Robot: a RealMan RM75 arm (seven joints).
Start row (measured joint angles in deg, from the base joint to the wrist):
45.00 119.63 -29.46 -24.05 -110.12 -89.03 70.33
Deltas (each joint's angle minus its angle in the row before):
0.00 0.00 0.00 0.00 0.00 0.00 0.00
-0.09 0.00 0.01 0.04 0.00 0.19 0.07
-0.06 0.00 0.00 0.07 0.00 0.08 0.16
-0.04 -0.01 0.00 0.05 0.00 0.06 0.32
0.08 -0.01 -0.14 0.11 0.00 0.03 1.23
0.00 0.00 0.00 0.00 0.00 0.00 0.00
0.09 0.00 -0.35 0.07 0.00 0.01 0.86
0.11 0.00 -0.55 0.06 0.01 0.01 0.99
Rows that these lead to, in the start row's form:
45.00 119.63 -29.46 -24.05 -110.12 -89.03 70.33
44.91 119.63 -29.45 -24.01 -110.12 -88.84 70.40
44.85 119.63 -29.45 -23.94 -110.12 -88.76 70.56
44.81 119.62 -29.45 -23.89 -110.12 -88.70 70.88
44.89 119.61 -29.59 -23.78 -110.12 -88.67 72.11
44.89 119.61 -29.59 -23.78 -110.12 -88.67 72.11
44.98 119.61 -29.94 -23.71 -110.12 -88.66 72.97
45.09 119.61 -30.49 -23.65 -110.11 -88.65 73.96

